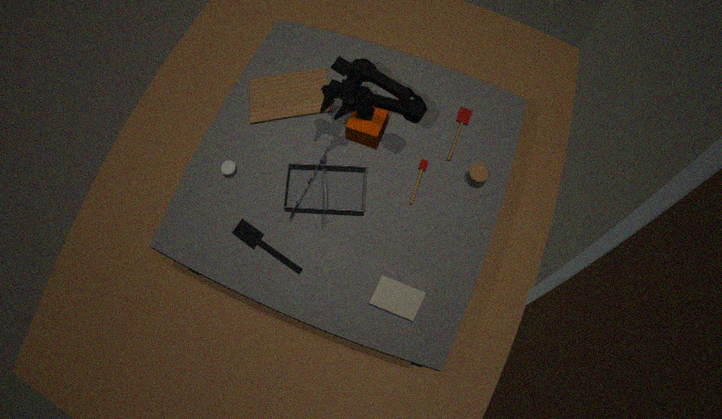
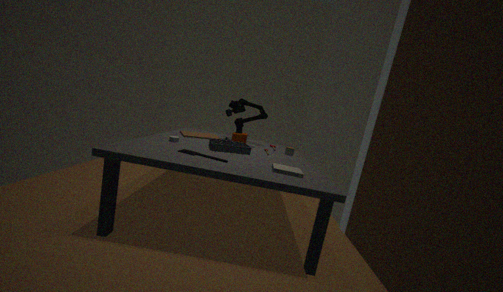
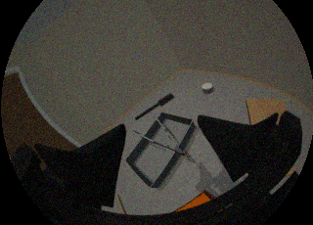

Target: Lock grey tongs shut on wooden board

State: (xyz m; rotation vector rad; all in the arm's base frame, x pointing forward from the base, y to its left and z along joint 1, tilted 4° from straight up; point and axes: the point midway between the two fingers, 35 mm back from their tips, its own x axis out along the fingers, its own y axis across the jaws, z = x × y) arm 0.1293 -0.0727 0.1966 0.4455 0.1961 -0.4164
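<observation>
Right now the roasting tin is 26 cm below my gripper tip, 17 cm ahead of it and 4 cm to the left of it. Round my gripper tip: black spatula 46 cm ahead, 29 cm below, 13 cm to the right; then wooden board 28 cm below, 27 cm to the right, 21 cm behind; then white puck 38 cm to the right, 27 cm below, 20 cm ahead.
</observation>
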